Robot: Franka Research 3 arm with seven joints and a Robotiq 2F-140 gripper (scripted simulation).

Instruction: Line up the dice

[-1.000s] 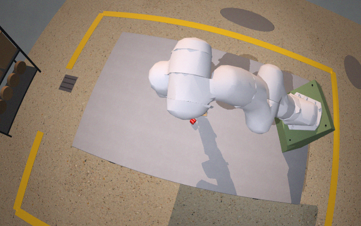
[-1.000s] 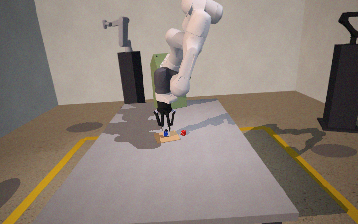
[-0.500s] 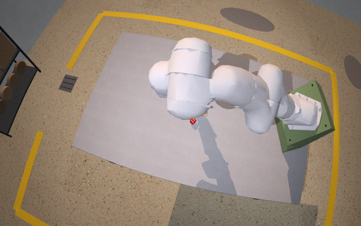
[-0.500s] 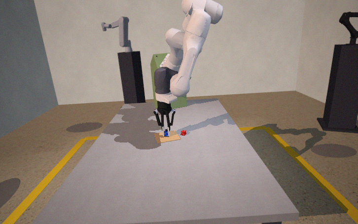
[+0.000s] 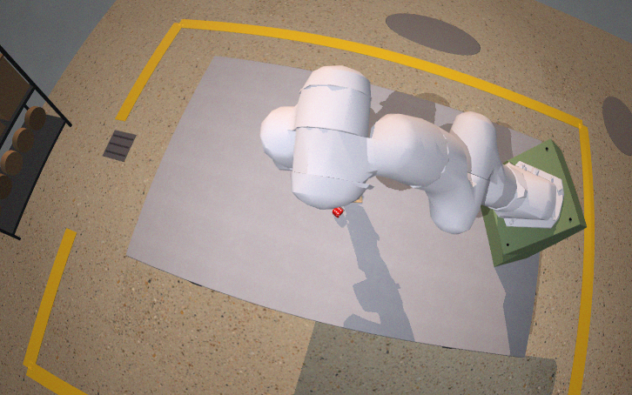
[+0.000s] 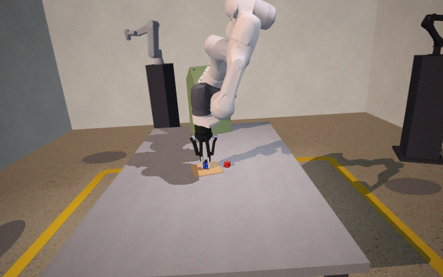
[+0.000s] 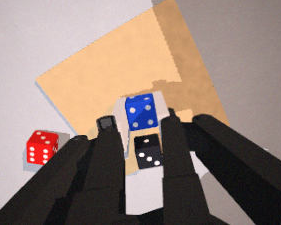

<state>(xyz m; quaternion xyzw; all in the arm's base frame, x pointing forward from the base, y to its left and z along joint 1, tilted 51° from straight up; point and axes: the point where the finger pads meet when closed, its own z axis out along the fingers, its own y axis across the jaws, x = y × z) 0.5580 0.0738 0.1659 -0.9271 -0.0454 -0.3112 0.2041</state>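
Right now the blue die is 2 cm below my hand. Also, from my hand: red die (6 cm behind, 9 cm to the left, 3 cm below); then tan mat (4 cm below); then black die (5 cm behind, 1 cm to the right, 3 cm below).
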